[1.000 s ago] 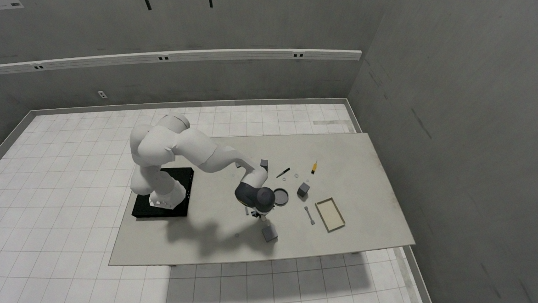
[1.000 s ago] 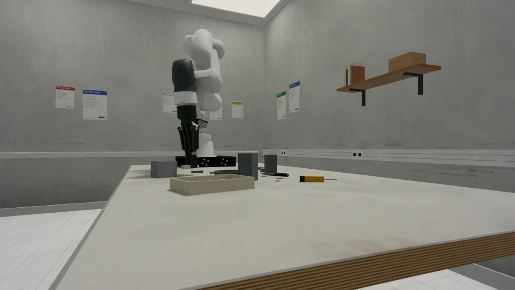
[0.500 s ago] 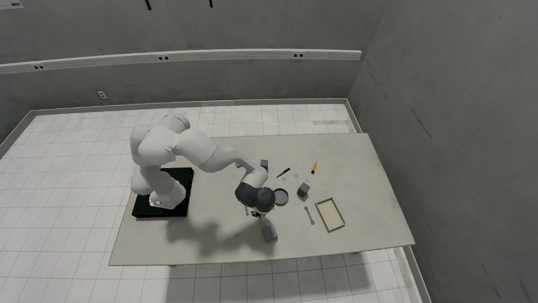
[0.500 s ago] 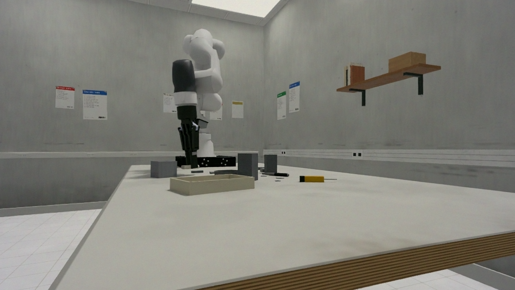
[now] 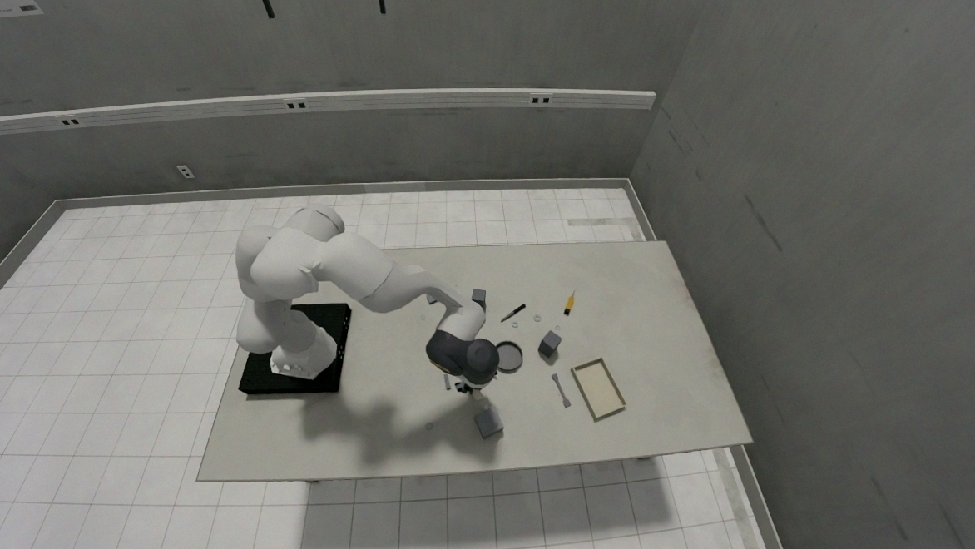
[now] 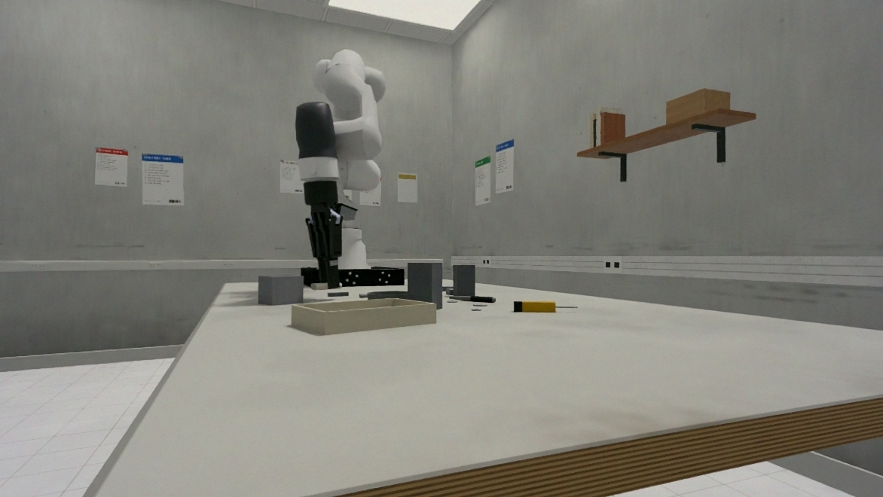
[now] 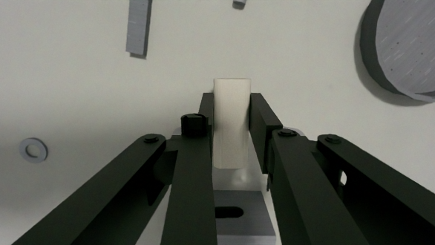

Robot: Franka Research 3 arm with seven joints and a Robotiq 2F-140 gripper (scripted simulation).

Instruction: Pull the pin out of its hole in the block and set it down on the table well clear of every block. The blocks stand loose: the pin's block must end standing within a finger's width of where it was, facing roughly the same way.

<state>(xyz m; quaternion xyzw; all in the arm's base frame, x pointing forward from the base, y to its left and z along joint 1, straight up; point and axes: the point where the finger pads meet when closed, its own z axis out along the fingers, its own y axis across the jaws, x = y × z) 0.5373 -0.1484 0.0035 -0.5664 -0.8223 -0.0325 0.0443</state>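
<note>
Now: the flat grey bar 9 cm behind my hand, 4 cm to the left of it and 6 cm below it. The rest, counted from my hand: wrench: 30 cm ahead, 2 cm to the right, 6 cm below; then short rod: 3 cm behind, 11 cm to the left, 6 cm below; then round dish: 12 cm ahead, 12 cm to the left, 5 cm below.
</note>
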